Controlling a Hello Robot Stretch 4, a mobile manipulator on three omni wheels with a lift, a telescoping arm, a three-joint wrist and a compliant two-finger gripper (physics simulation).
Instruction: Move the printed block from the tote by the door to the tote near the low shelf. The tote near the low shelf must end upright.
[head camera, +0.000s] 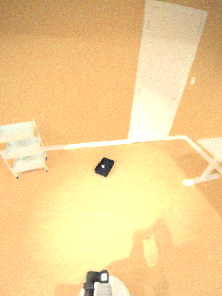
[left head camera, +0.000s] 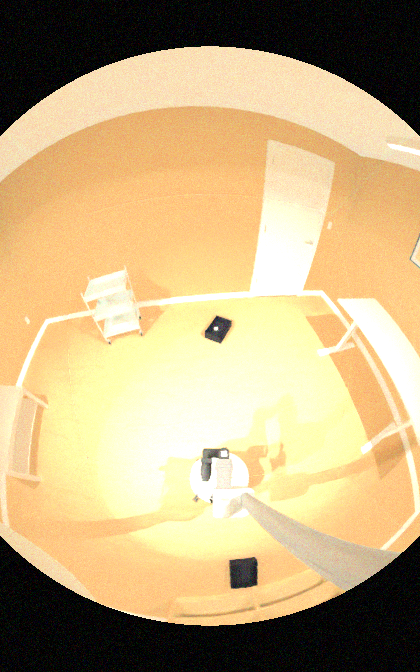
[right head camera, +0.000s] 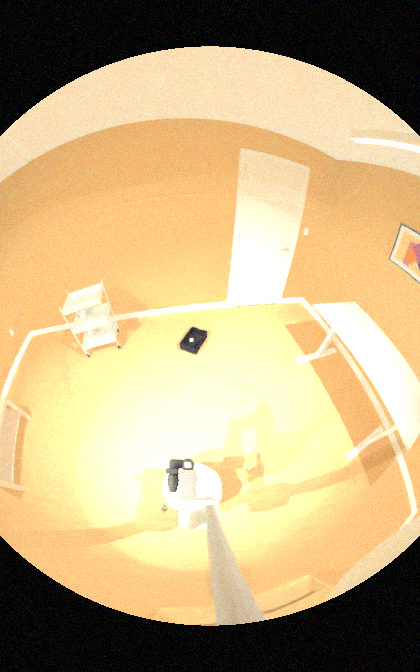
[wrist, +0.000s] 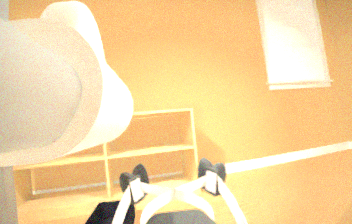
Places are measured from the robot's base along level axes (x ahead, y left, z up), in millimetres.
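Where they show: gripper, between the fingertips: (wrist: 172, 173).
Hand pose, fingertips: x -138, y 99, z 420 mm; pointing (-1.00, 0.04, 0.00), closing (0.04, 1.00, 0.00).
Each offset is from my fingertips to the top centre of the thing.
A small white block {dz -416, dx +1680, dy -75 mm} (head camera: 103, 166) (left head camera: 216, 328) (right head camera: 191, 340) lies in the black tote by the door {dz -347, dx +1645, dy -104 mm} (head camera: 108, 162) (left head camera: 224, 325) (right head camera: 199, 334), which stands upright on the floor. The black tote near the low shelf {dz -347, dx -809, dy -299 mm} (left head camera: 233, 576) (wrist: 111, 214) stands on the floor on the opposite side of me and looks upright; its lower part is cut off in the wrist view. My gripper (wrist: 172, 173) is open with nothing between its fingertips. It is apart from both totes and faces the low shelf (wrist: 194, 131), with that tote at the lower left of the wrist view.
The white door (head camera: 167, 75) (left head camera: 292, 225) (right head camera: 267, 225) is behind the first tote. A white three-tier cart (head camera: 17, 131) (left head camera: 105, 287) (right head camera: 82, 299) stands to its left. A long white table (left head camera: 385, 345) (right head camera: 375, 350) stands along the right wall. A small table is at the far left.
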